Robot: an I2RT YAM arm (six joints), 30 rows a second.
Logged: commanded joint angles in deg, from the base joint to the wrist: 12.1 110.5 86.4 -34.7 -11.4 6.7; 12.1 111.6 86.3 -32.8 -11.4 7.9; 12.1 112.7 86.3 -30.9 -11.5 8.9; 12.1 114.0 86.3 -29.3 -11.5 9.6; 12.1 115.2 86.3 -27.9 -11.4 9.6; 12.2 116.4 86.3 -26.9 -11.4 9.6; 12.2 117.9 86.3 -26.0 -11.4 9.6; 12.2 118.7 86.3 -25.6 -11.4 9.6; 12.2 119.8 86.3 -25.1 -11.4 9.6; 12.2 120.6 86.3 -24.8 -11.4 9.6; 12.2 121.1 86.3 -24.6 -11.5 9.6; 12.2 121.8 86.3 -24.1 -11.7 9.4; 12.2 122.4 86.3 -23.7 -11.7 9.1; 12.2 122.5 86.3 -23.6 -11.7 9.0; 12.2 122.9 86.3 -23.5 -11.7 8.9; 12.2 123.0 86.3 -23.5 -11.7 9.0; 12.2 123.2 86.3 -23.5 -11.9 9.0; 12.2 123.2 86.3 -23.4 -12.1 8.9; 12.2 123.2 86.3 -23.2 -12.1 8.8; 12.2 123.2 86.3 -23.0 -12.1 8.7; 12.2 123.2 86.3 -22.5 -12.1 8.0; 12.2 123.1 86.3 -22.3 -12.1 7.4; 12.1 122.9 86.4 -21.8 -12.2 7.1
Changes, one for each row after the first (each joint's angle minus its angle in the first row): 0.0 1.1 -0.1 1.9 0.0 1.2; 0.0 2.2 -0.1 3.8 -0.1 2.2; 0.0 3.5 -0.1 5.4 -0.1 2.9; 0.0 4.7 -0.1 6.8 0.0 2.9; 0.1 5.9 -0.1 7.8 0.0 2.9; 0.1 7.4 -0.1 8.7 0.0 2.9; 0.1 8.2 -0.1 9.1 0.0 2.9; 0.1 9.3 -0.1 9.6 0.0 2.9; 0.1 10.1 -0.1 9.9 0.0 2.9; 0.1 10.6 -0.1 10.1 -0.1 2.9; 0.1 11.3 -0.1 10.6 -0.3 2.7; 0.1 11.9 -0.1 11.0 -0.3 2.4; 0.1 12.0 -0.1 11.1 -0.3 2.3; 0.1 12.4 -0.1 11.2 -0.3 2.2; 0.1 12.5 -0.1 11.2 -0.3 2.3; 0.1 12.7 -0.1 11.2 -0.5 2.3; 0.1 12.7 -0.1 11.3 -0.7 2.2; 0.1 12.7 -0.1 11.5 -0.7 2.1; 0.1 12.7 -0.1 11.7 -0.7 2.0; 0.1 12.7 -0.1 12.2 -0.7 1.3; 0.1 12.6 -0.1 12.4 -0.7 0.7; 0.0 12.4 0.0 12.9 -0.8 0.4
